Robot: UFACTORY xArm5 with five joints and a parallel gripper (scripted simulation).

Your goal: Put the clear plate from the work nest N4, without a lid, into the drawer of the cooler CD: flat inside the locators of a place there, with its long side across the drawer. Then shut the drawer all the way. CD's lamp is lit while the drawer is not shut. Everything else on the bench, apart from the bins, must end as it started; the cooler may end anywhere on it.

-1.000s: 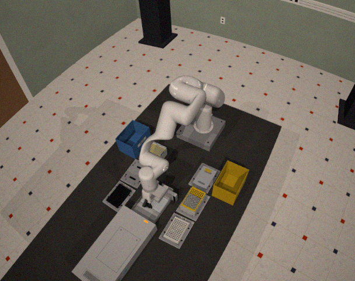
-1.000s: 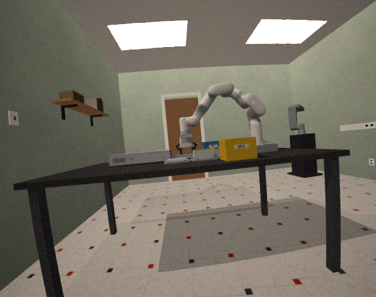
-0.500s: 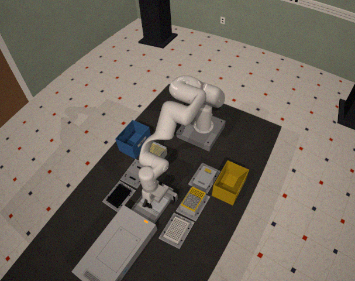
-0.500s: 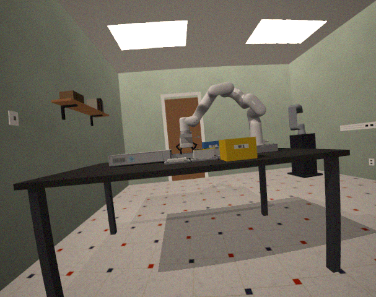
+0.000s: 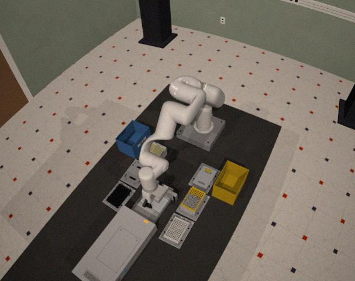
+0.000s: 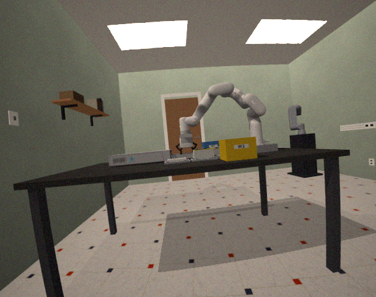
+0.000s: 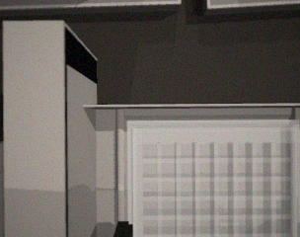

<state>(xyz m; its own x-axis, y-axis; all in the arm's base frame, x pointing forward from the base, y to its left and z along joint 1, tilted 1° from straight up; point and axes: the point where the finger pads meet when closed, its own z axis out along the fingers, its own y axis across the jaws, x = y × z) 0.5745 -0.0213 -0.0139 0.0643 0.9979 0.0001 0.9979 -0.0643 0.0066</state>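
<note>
My gripper is now 10 mm above the clear plate. From my hand the other things lie so: drawer: 30 mm ahead; then black plate: 70 mm ahead, 200 mm to the right, 20 mm below; then white plate: 90 mm ahead, 180 mm to the left, 20 mm below.
</note>
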